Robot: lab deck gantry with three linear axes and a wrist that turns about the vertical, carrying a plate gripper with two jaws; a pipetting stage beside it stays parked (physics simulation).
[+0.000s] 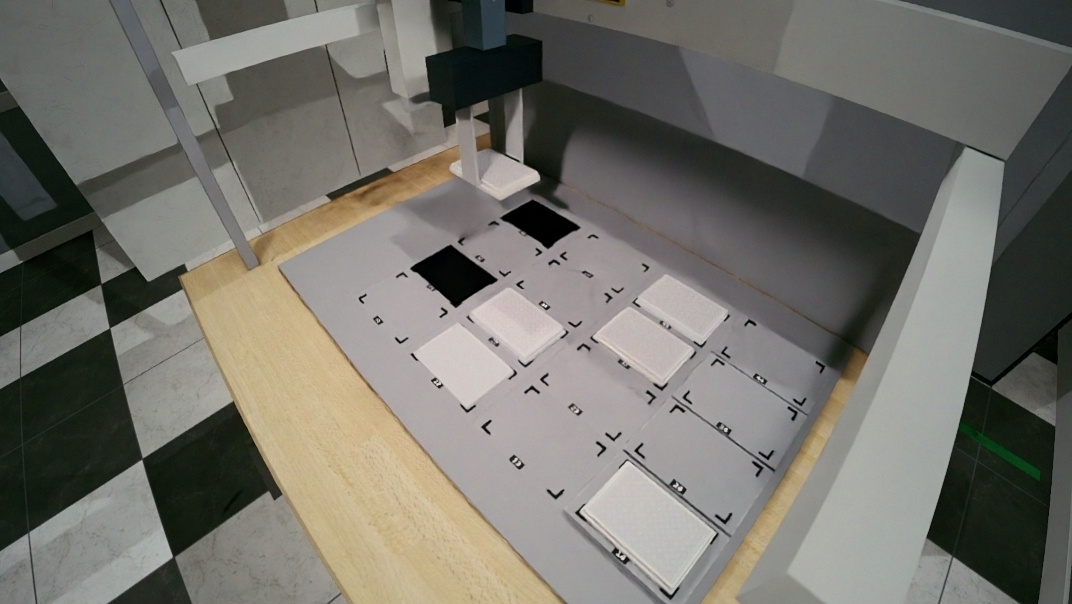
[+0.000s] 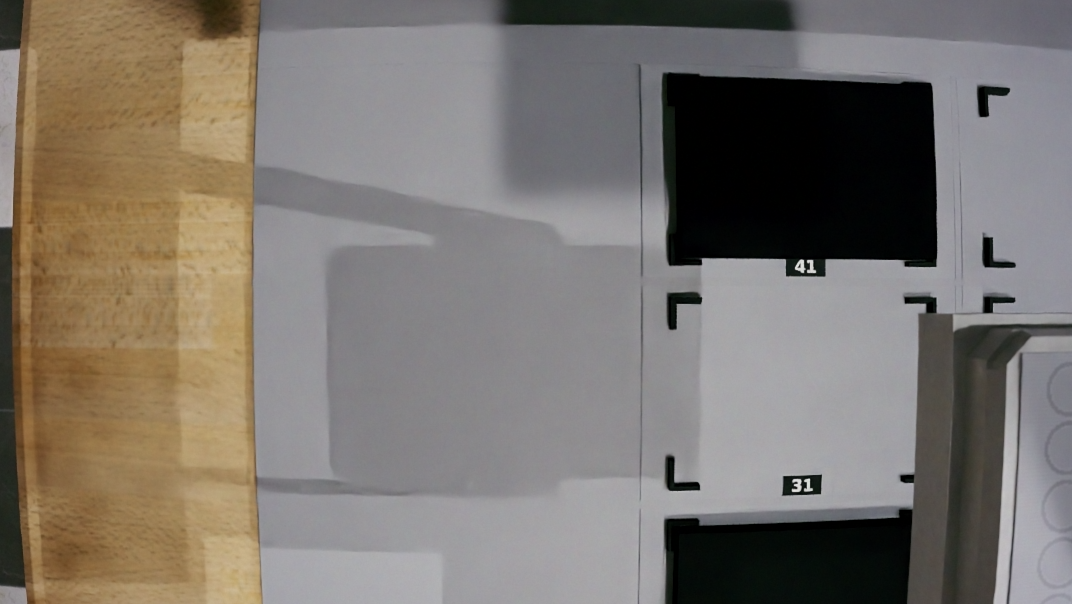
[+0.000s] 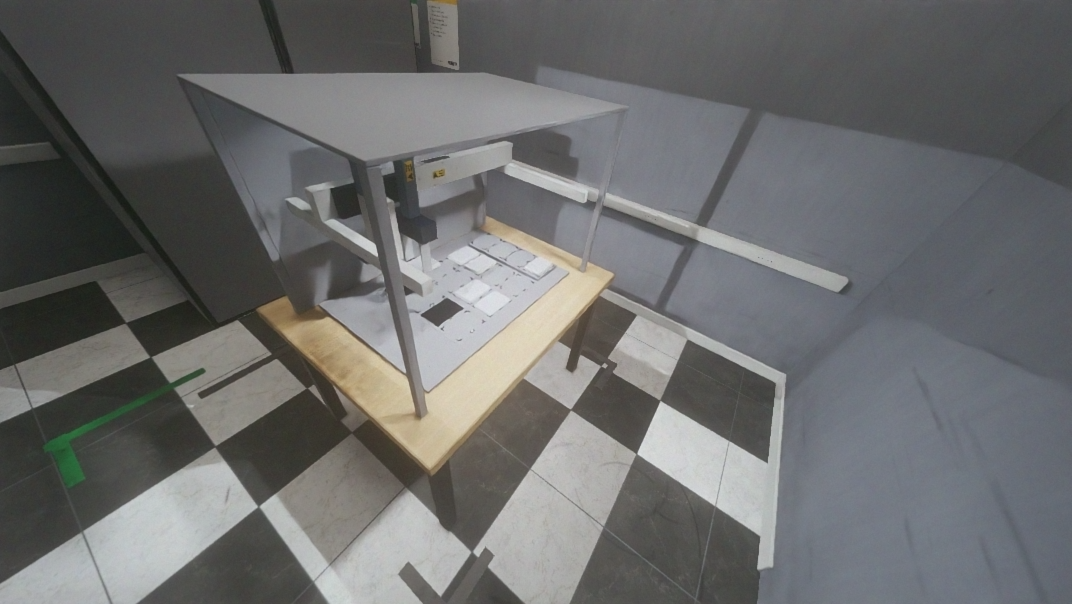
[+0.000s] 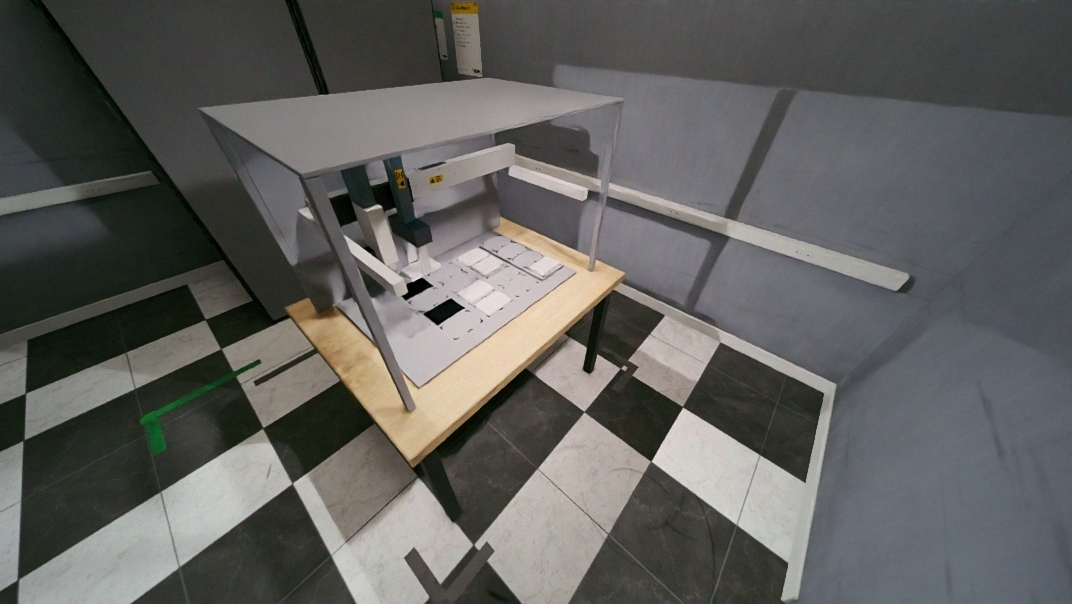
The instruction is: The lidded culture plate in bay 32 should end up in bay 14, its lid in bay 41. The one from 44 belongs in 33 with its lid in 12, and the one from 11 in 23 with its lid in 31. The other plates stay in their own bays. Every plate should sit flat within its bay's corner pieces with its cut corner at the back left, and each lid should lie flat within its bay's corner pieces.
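Frame: origin at the robot's base, x left, y down, z back, level; millimetres.
Where they show: gripper, fingertip midpoint: [image 1: 493, 171] [image 3: 418, 266] [image 4: 420, 268]; robot's base at its link origin: [image 1: 360, 299] [image 3: 459, 340] [image 4: 455, 339].
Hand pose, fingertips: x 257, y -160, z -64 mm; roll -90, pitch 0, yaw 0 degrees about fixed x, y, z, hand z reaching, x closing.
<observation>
Things, the pixels of their top centre, and the offset from my fingertips. "spot": a spot on its surface instead.
- thin white piece at its top centre: [image 1: 462, 361] [image 3: 492, 302] [image 4: 493, 302] dy +152, dx -214, dz -164 mm
- flat black rectangle at a spot on its surface: [image 2: 802, 165] [image 1: 538, 218] spot: dy +152, dx +108, dz +5 mm
- bay 22 at a spot on its surface: [image 1: 517, 324] spot: dy +146, dx -113, dz -173 mm
- bay 43 at a spot on its surface: [image 1: 682, 307] spot: dy +146, dx +99, dz -332 mm
- second black rectangle at a spot on its surface: [image 2: 791, 562] spot: dy +152, dx -81, dz +8 mm
My gripper [image 1: 492, 171] is shut on a white plate [image 1: 504, 176] [image 2: 1046, 465], held level, well above the deck at the back left. Whether it wears its lid I cannot tell. Bays 31, 11, 23 and 32 hold no plate or lid. A white plate [image 1: 648, 525] lies in bay 14, another [image 1: 643, 345] in bay 33. A thin white piece [image 1: 463, 365], like a lid, lies in bay 12. A flat black rectangle [image 1: 540, 223] [image 2: 802, 165] fills bay 41. Cut corners are too small to make out.
More white plates stand in bay 22 [image 1: 517, 324] and bay 43 [image 1: 682, 307]. A second black rectangle [image 1: 453, 275] [image 2: 791, 562] [image 3: 442, 311] [image 4: 444, 311] fills bay 21. A frame post [image 1: 183, 135] rises at the left, and a white rail [image 1: 885, 375] runs along the right.
</observation>
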